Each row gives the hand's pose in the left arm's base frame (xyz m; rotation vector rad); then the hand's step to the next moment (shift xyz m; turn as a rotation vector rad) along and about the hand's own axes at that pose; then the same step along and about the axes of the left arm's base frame.
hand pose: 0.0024 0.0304 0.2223 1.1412 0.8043 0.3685
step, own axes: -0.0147 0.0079 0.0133 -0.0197 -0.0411 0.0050
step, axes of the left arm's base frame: 0.0008 -0.0150 0.0151 -0.0150 -0.0322 -0.0290
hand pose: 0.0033 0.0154 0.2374 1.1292 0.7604 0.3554
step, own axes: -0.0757 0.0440 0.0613 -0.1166 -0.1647 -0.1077
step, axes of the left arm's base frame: -0.0051 -0.0699 0.0807 -0.1763 -0.0655 -0.1302
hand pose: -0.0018 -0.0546 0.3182 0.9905 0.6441 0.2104
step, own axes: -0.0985 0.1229 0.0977 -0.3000 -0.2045 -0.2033
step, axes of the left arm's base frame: -0.0059 -0.0461 0.1794 -0.3838 -0.1012 -0.1248
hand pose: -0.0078 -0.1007 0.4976 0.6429 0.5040 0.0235
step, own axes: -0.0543 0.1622 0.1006 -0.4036 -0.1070 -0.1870
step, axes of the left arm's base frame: 0.0196 0.0639 0.1869 -0.4546 -0.0501 -0.0114
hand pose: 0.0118 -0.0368 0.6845 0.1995 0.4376 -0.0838
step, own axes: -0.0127 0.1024 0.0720 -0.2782 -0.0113 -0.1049
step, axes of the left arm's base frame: 0.0308 0.0854 0.0871 -0.2958 0.0214 0.0243
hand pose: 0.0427 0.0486 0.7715 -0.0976 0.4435 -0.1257
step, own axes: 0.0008 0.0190 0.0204 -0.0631 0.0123 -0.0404
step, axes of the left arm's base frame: 0.0115 0.0200 0.0157 -0.0728 0.0184 -0.0112
